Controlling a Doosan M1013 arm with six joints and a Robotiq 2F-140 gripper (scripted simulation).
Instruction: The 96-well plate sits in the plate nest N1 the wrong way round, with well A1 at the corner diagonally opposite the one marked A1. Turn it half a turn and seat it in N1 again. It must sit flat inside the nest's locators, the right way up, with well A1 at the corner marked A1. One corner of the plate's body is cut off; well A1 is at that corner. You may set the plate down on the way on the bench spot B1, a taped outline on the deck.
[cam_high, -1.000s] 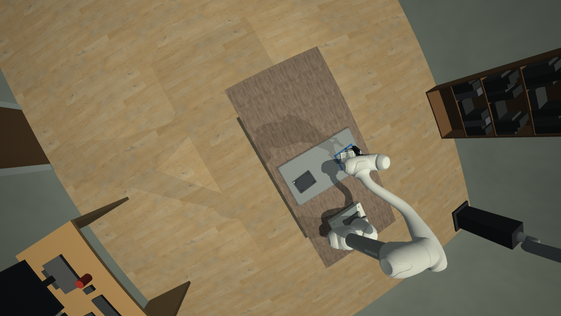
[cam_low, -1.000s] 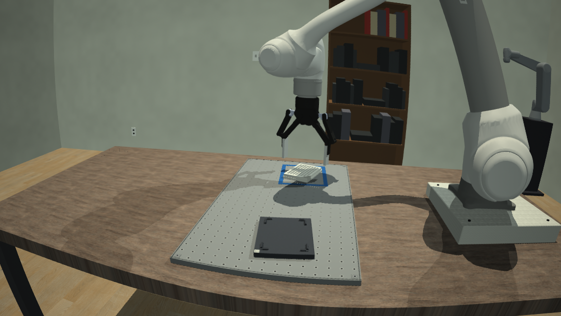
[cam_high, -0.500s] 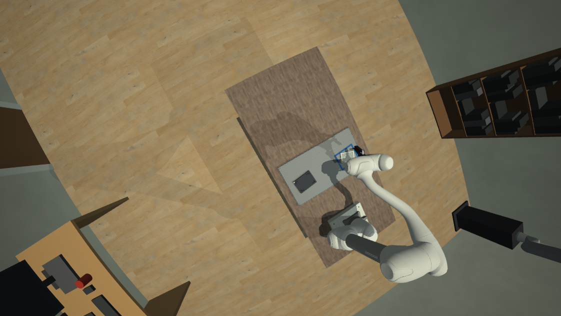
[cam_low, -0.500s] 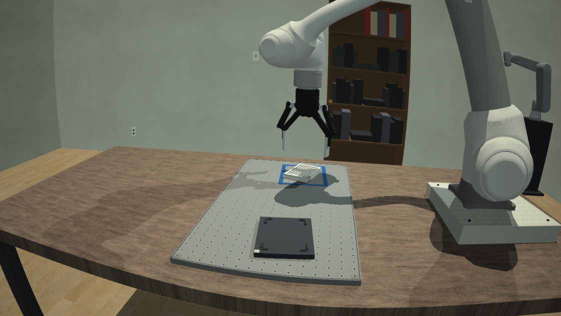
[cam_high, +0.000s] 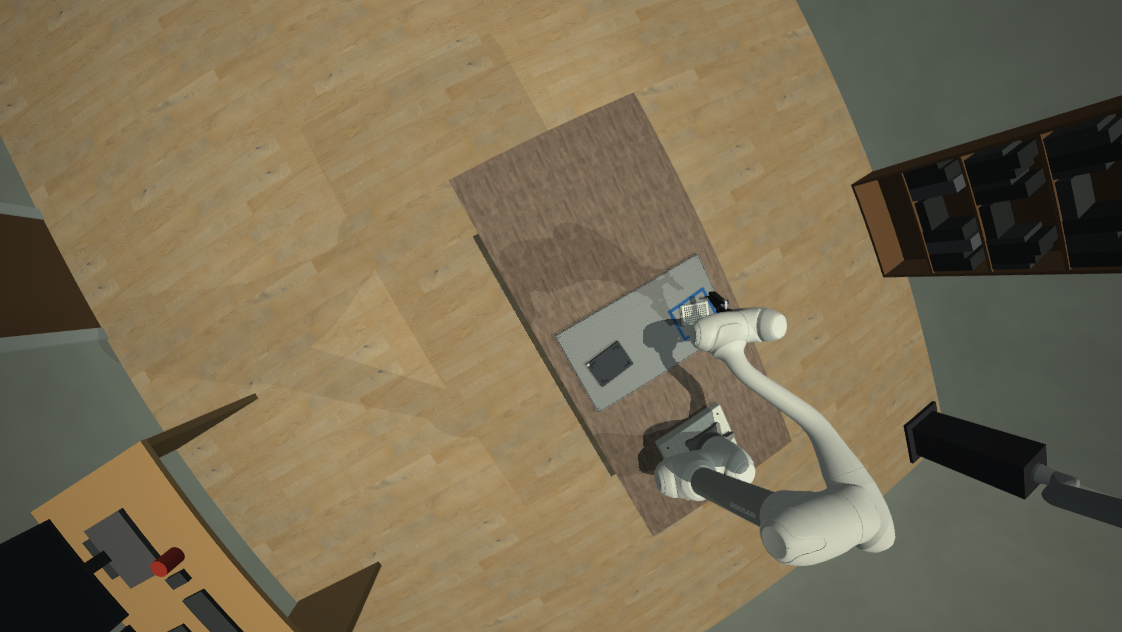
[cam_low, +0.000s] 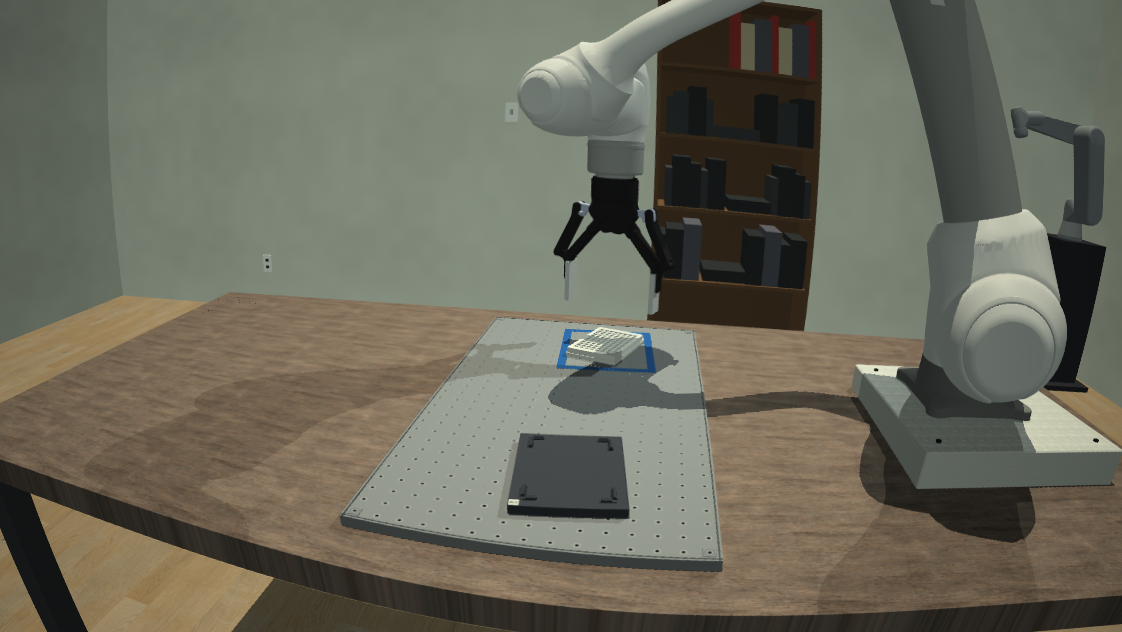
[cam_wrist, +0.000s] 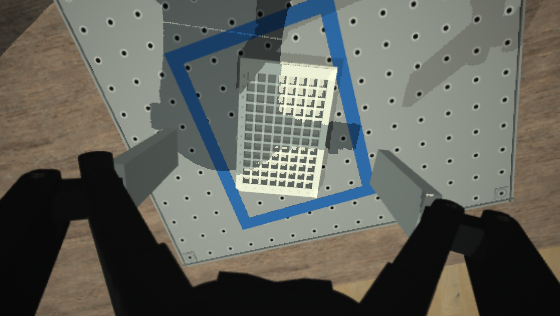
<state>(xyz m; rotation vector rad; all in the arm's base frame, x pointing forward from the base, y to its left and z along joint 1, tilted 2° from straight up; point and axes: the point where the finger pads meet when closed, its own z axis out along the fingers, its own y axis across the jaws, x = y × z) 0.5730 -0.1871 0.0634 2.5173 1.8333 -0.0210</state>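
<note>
Now: hand 80 mm above the white 96-well plate. Also, from my hand: A1 label: 510 mm to the left, 70 mm below, 30 mm ahead; dark plate nest N1: 420 mm to the left, 80 mm below, 10 mm behind.
</note>
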